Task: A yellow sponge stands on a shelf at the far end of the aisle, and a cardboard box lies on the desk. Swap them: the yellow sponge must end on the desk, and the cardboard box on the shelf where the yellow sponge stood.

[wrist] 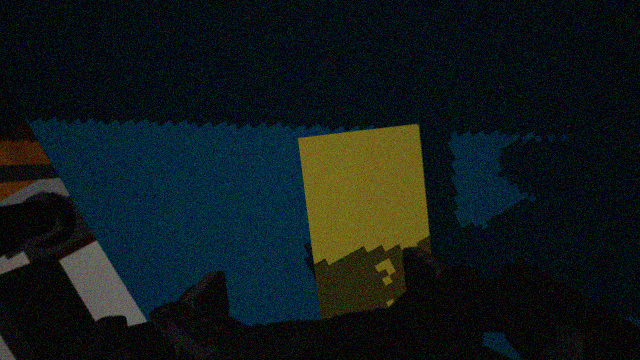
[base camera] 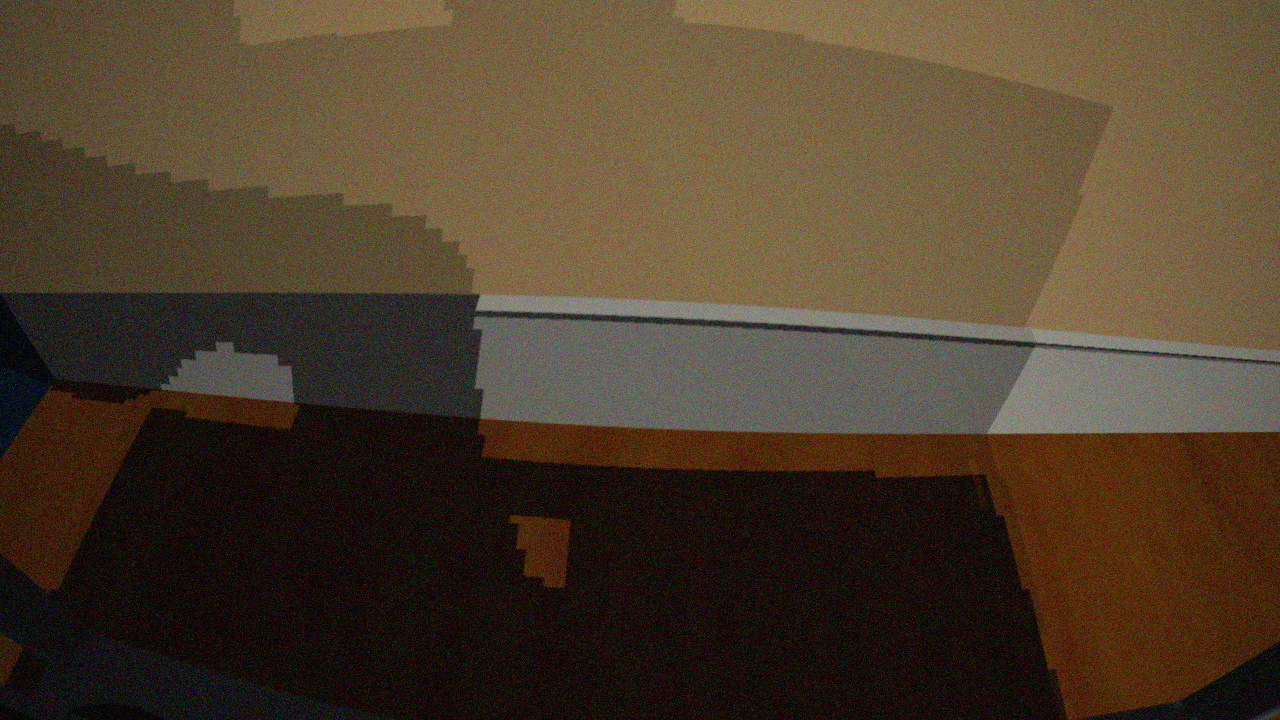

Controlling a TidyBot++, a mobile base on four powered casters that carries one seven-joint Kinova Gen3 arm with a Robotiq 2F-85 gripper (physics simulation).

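Places are measured from the arm's base along level axes (x ahead, y left, z up), in millimetres.
Where they show: gripper, between the fingertips: (wrist: 316,279).
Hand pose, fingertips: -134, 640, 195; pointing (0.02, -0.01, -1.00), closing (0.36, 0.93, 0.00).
After its pixels a point has its place, as x, y, z.
The yellow sponge (wrist: 364,195) @(-156, 680, 182) shows in the wrist view, right of centre, against a blue shelf surface (wrist: 190,200) @(-197, 584, 137). Its lower part lies in shadow. My gripper (wrist: 316,279) @(-134, 640, 195) is open, with nothing held between its fingers. Its left fingertip is left of the sponge, apart from it in the picture; its right fingertip covers part of the sponge's lower right edge. The dark gripper body hides what lies below the sponge's lower end; whether the right finger touches it I cannot tell. The cardboard box and the desk do not show in either view.
In the base camera view a tan wall (base camera: 716,179) @(405, -22, -229) with a grey-white baseboard (base camera: 716,376) @(392, -32, -350) runs across, above a wooden floor (base camera: 1154,537) @(300, -367, -397) with heavy shadows. A dark blue surface (base camera: 16,402) @(332, 530, -377) shows at the left edge. Beyond the shelf's left edge in the wrist view is a white surface (wrist: 97,275).
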